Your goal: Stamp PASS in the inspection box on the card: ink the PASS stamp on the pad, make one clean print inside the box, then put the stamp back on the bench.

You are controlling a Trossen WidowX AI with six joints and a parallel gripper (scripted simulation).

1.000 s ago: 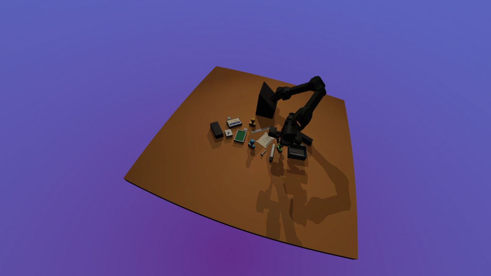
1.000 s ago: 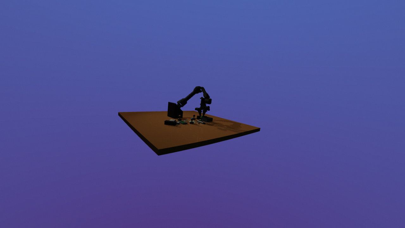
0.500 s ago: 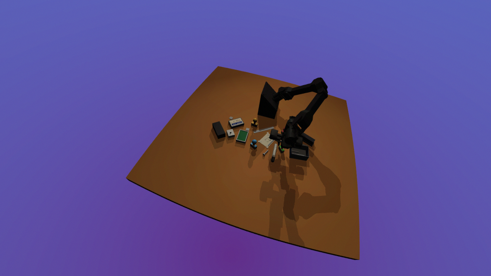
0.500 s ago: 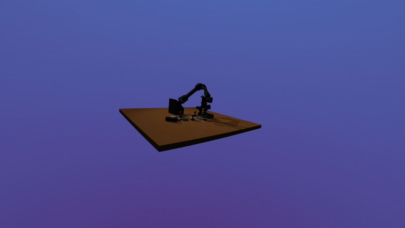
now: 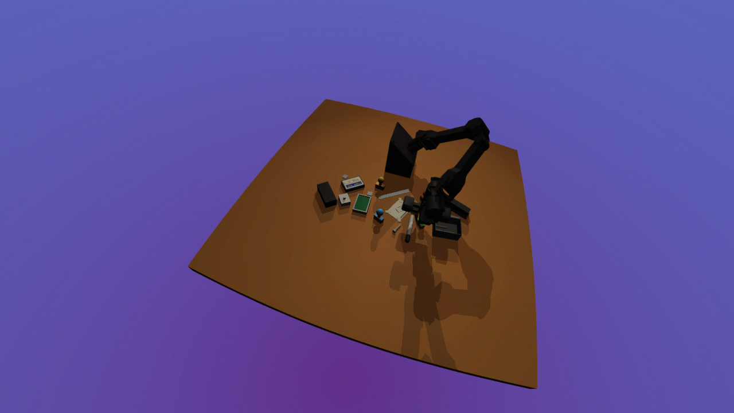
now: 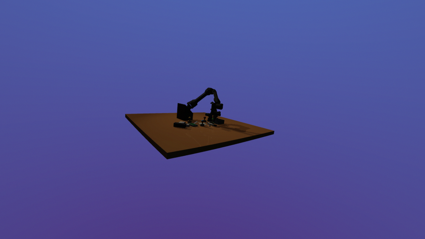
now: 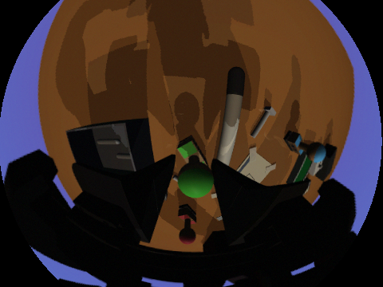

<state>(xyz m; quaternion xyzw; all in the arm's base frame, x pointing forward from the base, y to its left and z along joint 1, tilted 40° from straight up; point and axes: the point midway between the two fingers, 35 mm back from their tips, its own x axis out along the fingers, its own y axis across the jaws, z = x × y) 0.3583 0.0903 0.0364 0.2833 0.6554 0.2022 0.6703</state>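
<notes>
The green ink pad lies 40 mm behind my gripper tip, 250 mm to the right of it and 20 mm below it. The rest, counted from my gripper tip: marker: 50 mm ahead, 40 mm to the right, 10 mm below; dark tray: 110 mm to the left, 10 mm below; green-knobbed PASS stamp: right at my gripper tip.
</notes>
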